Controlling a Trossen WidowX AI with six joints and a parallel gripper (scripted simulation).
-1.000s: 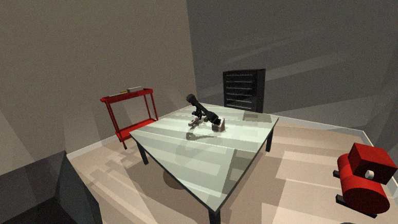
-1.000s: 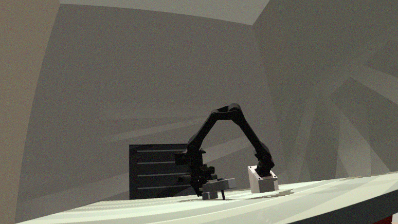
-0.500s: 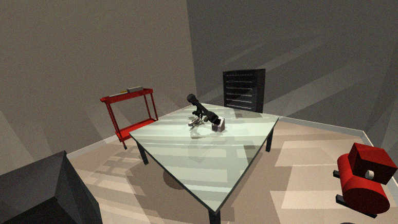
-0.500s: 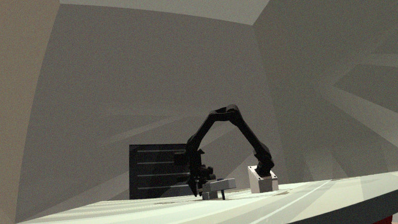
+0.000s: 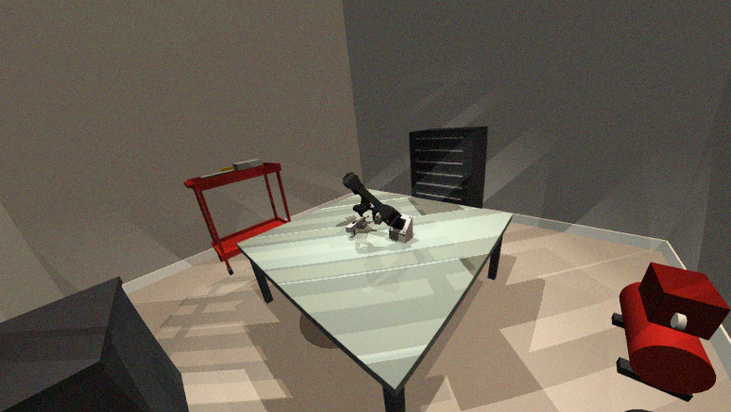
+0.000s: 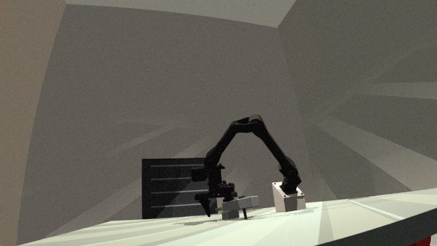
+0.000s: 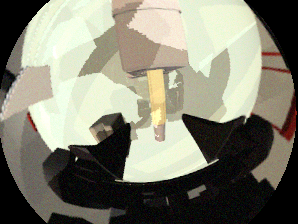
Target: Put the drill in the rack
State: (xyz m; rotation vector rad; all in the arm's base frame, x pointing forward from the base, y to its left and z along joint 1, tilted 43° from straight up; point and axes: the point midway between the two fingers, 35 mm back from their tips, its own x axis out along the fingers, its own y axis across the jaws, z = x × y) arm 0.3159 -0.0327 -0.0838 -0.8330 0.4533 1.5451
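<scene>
Now: gripper tip 5 cm to the right of the drill, 3 cm below it and 1 cm past it. Round my gripper tip: blue key 17 cm to the left, 4 cm behind, 4 cm above; then rack 7 cm behind, 3 cm to the right, 1 cm above; then grey fixture block 15 cm to the left, 4 cm behind, 3 cm above.
</scene>
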